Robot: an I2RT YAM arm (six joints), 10 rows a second.
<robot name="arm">
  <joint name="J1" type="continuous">
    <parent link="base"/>
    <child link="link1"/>
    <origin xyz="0 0 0.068" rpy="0 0 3.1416"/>
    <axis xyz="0 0 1"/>
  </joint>
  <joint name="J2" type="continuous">
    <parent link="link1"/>
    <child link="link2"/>
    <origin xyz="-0.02 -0.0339 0.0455" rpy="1.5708 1.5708 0"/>
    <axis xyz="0 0 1"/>
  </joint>
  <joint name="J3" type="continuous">
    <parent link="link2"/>
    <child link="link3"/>
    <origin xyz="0 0.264 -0.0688" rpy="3.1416 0 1.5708"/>
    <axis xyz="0 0 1"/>
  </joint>
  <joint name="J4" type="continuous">
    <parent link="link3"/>
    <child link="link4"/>
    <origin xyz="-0.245 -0.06 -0.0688" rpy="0 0 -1.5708"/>
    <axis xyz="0 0 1"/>
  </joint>
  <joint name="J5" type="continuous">
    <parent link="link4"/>
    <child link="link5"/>
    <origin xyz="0.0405 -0.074 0.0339" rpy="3.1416 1.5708 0"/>
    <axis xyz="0 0 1"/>
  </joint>
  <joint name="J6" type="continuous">
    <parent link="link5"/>
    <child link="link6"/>
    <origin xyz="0 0.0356 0.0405" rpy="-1.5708 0 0"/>
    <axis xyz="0 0 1"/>
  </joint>
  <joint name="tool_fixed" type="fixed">
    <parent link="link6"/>
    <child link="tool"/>
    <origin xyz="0 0 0" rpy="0 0 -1.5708"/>
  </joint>
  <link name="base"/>
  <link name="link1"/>
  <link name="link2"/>
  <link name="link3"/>
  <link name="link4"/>
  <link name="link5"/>
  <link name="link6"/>
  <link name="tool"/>
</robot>
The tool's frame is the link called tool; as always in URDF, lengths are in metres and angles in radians. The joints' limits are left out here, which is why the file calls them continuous.
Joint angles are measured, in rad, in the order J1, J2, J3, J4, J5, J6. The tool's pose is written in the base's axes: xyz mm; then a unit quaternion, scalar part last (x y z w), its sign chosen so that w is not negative. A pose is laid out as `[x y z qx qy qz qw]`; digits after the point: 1 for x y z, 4 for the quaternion.
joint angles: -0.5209 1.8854 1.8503 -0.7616 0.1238 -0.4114
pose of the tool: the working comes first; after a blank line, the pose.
Where each joint sits with the arm in this pose, in the base's axes (m; each line is computed from the numbers above, not from the rounded line before):
J1: 0.0000 0.0000 0.0680
J2: 0.0342 0.0195 0.1135
J3: 0.0708 -0.0809 0.3645
J4: 0.3193 -0.1441 0.4159
J5: 0.3724 -0.2137 0.3913
J6: 0.3665 -0.2154 0.3377
the tool: 0.3665 -0.2154 0.3377

[366.5 -215.4 337.7 0.0739 0.9216 -0.2205 0.3108]
